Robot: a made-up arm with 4 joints. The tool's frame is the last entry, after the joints. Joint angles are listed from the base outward.
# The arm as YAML. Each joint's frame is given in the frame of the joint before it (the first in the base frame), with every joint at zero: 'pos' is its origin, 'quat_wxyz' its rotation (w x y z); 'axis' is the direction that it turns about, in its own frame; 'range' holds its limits. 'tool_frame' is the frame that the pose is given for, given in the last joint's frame.
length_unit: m
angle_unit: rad
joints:
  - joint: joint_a
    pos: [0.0, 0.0, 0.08]
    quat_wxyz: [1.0, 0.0, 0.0, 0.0]
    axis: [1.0, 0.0, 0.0]
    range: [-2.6, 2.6]
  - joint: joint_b
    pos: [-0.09, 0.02, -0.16]
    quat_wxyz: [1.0, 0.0, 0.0, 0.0]
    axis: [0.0, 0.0, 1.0]
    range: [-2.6, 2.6]
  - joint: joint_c
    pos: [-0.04, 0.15, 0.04]
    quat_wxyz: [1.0, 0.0, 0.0, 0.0]
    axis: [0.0, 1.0, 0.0]
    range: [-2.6, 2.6]
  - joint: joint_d
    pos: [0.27, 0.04, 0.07]
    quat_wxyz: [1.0, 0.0, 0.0, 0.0]
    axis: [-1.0, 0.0, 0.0]
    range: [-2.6, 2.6]
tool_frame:
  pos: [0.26, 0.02, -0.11]
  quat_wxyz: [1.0, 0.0, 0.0, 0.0]
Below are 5 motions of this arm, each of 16 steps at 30 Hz.
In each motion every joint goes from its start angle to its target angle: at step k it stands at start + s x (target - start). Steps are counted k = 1, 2, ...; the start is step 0. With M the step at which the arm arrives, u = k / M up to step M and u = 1 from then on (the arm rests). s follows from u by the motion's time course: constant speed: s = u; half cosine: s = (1 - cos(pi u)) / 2; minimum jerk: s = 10 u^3 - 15 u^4 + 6 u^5.
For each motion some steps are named. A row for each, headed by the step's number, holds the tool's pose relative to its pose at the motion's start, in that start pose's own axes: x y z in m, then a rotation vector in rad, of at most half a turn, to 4 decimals.
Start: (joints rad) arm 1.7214 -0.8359 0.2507 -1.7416
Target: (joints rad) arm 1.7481 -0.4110 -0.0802 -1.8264
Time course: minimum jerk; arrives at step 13
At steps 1, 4, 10, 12, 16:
1: -0.0006 0.0004 -0.0009 0.0000 0.0019 0.0010
4: -0.0297 0.0190 -0.0397 0.0016 0.0810 0.0403
10: -0.2011 0.0977 -0.1770 0.0572 0.4411 0.1970
12: -0.2232 0.1061 -0.1875 0.0678 0.4810 0.2121
16: -0.2243 0.1065 -0.1880 0.0683 0.4830 0.2129

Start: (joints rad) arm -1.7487 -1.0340 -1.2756 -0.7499
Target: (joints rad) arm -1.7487 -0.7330 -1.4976 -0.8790
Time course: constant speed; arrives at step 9
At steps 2, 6, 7, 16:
2: -0.0065 0.0370 0.0297 0.0931 -0.0232 0.0470
6: -0.0241 0.0997 0.0996 0.2819 -0.0722 0.1362
7: -0.0294 0.1127 0.1191 0.3295 -0.0851 0.1575
16: -0.0409 0.1353 0.1599 0.4251 -0.1115 0.1989

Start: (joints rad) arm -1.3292 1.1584 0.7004 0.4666
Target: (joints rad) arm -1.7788 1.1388 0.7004 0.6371
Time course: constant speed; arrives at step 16
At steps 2, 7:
2: -0.0056 0.0016 -0.0351 -0.0370 0.0533 0.0090
7: -0.0275 0.0025 -0.1209 -0.1297 0.1856 0.0362

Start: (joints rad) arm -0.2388 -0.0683 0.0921 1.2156
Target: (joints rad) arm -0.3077 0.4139 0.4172 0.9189
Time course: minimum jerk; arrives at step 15
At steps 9, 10, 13, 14, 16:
9: -0.0714 0.1916 0.0818 0.0873 -0.1825 0.3395
10: -0.0901 0.2204 0.0891 0.0938 -0.2027 0.3959
13: -0.1271 0.2698 0.0972 0.1001 -0.2329 0.4966
14: -0.1306 0.2739 0.0976 0.1003 -0.2351 0.5053
16: -0.1311 0.2746 0.0977 0.1003 -0.2355 0.5068

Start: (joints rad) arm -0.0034 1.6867 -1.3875 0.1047
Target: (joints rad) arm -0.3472 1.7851 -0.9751 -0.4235
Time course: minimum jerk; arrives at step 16
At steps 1, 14, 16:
1: -0.0001 0.0002 -0.0007 0.0014 0.0017 0.0001
14: -0.1340 0.0968 -0.2588 0.6072 0.7395 -0.1315
16: -0.1375 0.0984 -0.2616 0.6164 0.7514 -0.1368

